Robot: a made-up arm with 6 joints.
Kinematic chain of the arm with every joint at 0, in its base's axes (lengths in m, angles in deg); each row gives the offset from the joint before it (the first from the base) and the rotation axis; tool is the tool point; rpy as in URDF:
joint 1: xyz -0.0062 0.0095 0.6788 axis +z
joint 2: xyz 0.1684 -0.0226 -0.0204 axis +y
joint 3: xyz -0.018 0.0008 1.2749 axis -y
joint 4: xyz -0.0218 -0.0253 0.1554 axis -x
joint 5: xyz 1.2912 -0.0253 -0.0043 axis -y
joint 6: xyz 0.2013 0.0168 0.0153 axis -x
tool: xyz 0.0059 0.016 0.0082 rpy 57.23 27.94 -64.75
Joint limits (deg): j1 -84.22..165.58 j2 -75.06..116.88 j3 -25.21..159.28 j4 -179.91..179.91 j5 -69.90..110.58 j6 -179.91..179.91
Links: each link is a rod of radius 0.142 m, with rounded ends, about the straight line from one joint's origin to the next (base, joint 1, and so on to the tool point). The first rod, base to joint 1, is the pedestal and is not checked.
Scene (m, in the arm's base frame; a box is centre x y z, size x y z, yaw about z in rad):
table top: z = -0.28
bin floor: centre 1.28 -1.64 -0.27 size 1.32 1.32 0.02 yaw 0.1
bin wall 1: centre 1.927 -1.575 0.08 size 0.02 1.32 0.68 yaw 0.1
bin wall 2: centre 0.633 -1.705 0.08 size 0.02 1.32 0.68 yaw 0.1
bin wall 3: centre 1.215 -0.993 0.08 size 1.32 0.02 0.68 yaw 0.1
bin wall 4: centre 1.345 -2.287 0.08 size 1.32 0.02 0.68 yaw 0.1
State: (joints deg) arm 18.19 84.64 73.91 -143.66 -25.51 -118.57
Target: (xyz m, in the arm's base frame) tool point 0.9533 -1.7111 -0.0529
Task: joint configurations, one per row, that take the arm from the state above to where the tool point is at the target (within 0.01 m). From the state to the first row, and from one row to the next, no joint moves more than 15 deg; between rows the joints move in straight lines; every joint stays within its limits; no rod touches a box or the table.
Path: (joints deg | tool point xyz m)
1: 5.10 75.29 59.42 -143.31 -23.04 -118.45 | 2.8449 0.2726 0.7814
2: -7.98 65.94 44.93 -142.97 -20.56 -118.33 | 2.7331 -0.3709 0.8383
3: -21.07 56.59 30.44 -142.62 -18.09 -118.21 | 2.4417 -0.9354 0.8841
4: -34.16 47.24 15.95 -142.28 -15.61 -118.10 | 2.0099 -1.3671 0.9153
5: -47.24 37.89 1.46 -141.93 -13.14 -117.98 | 1.4930 -1.6301 0.9288
6: -60.33 28.54 -13.03 -141.58 -10.66 -117.86 | 0.9532 -1.7111 0.9221
7: -60.35 39.79 -10.85 -141.66 -10.93 -117.84 | 0.9818 -1.7614 0.6056
8: -60.36 51.03 -8.67 -141.73 -11.20 -117.83 | 0.9824 -1.7621 0.2773
9: -60.38 62.27 -6.50 -141.81 -11.47 -117.81 | 0.9533 -1.7111 -0.0529

